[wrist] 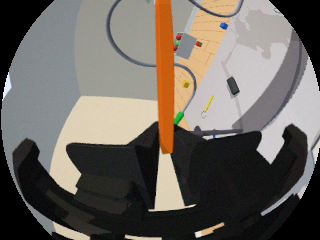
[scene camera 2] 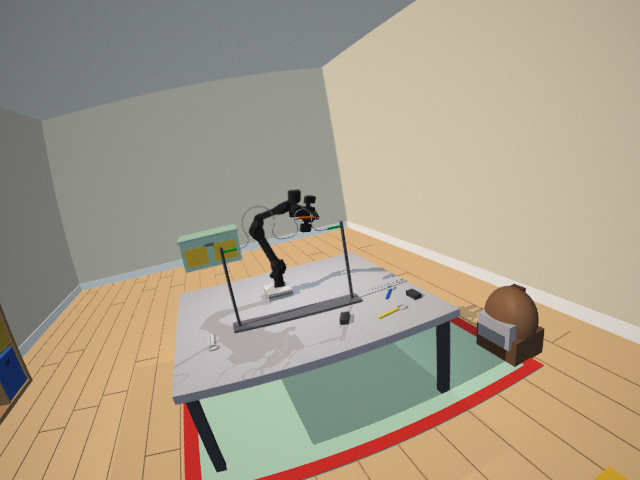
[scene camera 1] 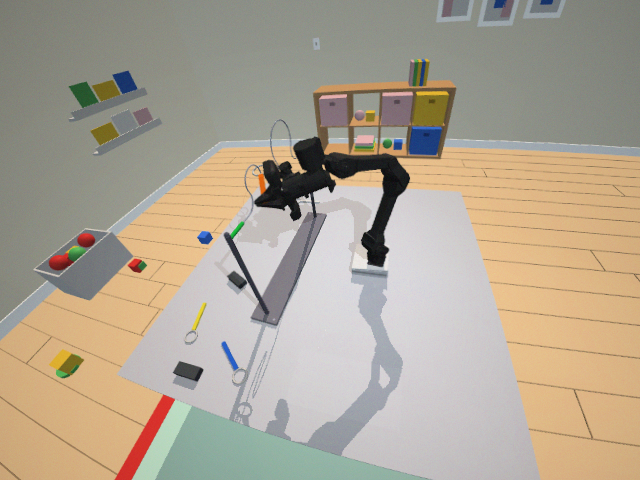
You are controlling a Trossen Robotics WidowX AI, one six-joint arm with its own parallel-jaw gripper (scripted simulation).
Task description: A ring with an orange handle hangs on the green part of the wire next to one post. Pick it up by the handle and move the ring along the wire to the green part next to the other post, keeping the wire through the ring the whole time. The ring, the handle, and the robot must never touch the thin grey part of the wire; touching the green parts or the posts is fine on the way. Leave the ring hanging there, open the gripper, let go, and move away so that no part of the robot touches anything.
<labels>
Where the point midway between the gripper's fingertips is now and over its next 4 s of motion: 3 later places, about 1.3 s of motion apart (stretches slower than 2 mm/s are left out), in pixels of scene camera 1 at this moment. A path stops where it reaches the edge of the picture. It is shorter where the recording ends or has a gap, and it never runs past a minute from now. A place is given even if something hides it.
My gripper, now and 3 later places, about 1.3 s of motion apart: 255, 204; 268, 210; 277, 195; 277, 172
</labels>
